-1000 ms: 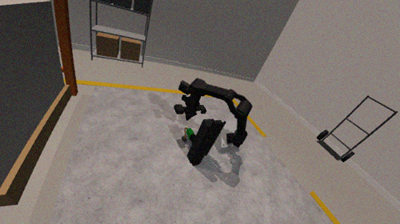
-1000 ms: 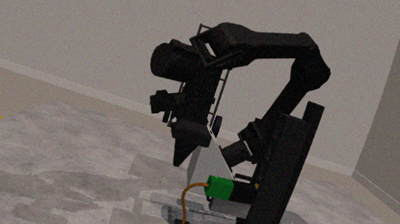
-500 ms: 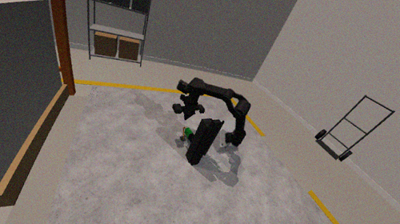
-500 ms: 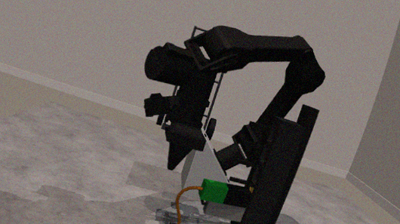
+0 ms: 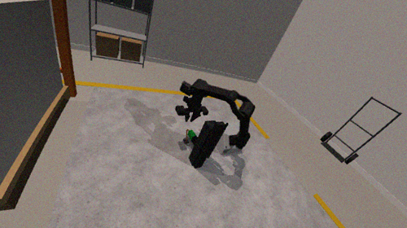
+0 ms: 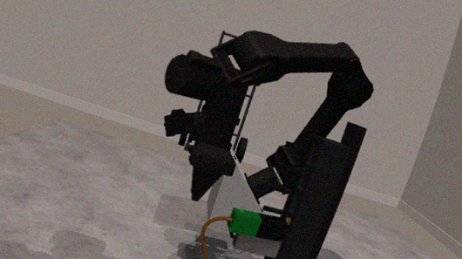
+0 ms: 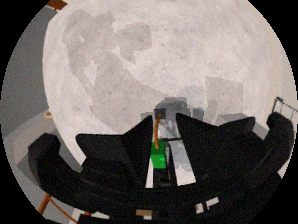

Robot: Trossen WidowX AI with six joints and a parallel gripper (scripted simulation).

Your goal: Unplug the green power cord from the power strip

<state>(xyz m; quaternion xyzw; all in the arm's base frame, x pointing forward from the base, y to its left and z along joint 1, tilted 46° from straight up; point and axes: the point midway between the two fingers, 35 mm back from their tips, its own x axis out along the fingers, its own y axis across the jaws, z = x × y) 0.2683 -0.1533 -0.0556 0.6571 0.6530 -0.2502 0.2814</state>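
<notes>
Right now the green plug is 11 cm to the left of my gripper tip and 1 cm below it.
</notes>
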